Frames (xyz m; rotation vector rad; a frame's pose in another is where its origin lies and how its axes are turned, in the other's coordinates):
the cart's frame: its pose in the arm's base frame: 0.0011 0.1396 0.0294 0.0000 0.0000 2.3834
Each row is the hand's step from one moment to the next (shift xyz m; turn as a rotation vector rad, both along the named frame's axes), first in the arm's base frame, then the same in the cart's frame.
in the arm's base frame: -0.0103 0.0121 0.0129 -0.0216 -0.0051 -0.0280
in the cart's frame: 0.0158 -0.0017 0.0129 0.0122 0.0186 -0.0280
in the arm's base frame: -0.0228 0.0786 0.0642 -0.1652 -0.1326 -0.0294
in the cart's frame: 0.0706 -0.0414 0.0642 0.0288 0.2099 -0.0294
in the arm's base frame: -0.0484 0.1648 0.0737 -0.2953 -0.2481 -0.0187
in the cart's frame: 0.1485 -0.0864 0.0737 0.0438 0.3832 -0.0187
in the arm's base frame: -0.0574 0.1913 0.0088 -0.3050 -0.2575 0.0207
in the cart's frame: 0.1732 -0.0994 0.0088 0.0444 0.3967 0.0207
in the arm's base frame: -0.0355 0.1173 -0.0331 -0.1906 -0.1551 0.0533
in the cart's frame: 0.1064 -0.0608 -0.0331 0.0317 0.2437 0.0533
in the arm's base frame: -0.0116 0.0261 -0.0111 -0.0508 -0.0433 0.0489
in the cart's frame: 0.0264 -0.0110 -0.0111 0.0071 0.0664 0.0489
